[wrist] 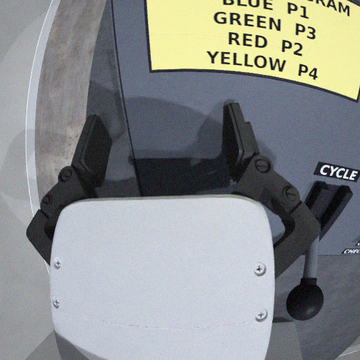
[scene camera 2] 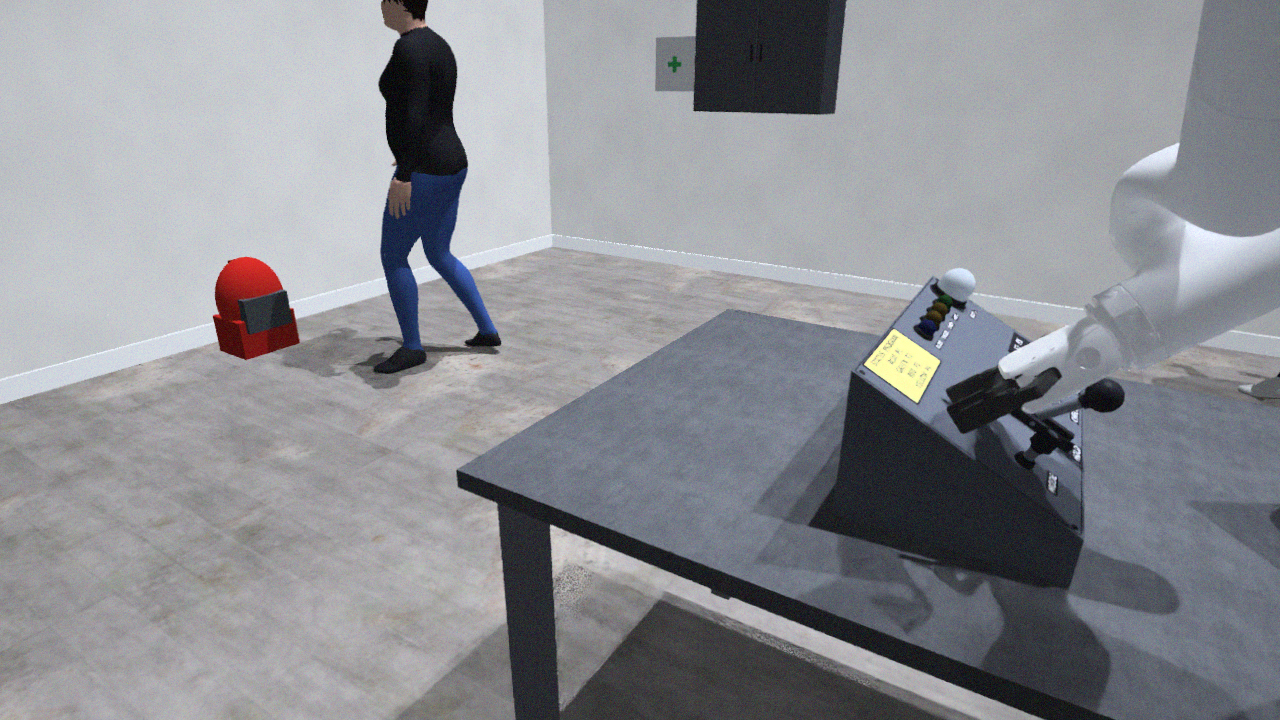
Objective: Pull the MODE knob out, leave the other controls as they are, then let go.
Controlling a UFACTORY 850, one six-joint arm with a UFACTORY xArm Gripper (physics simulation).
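Observation:
The MODE knob appears to be the small black knob low on the sloped face of the dark control box, beside a small label too blurred to read. It does not show in the wrist view, where the gripper body covers the lower panel. My gripper is open and empty. It is over the panel's left edge, below the yellow note and up the slope from the knob, apart from it.
The CYCLE lever's black ball stands out close to the gripper's right side. Coloured buttons and a white dome are at the panel's top. The box stands on a grey table. A person is at the back left.

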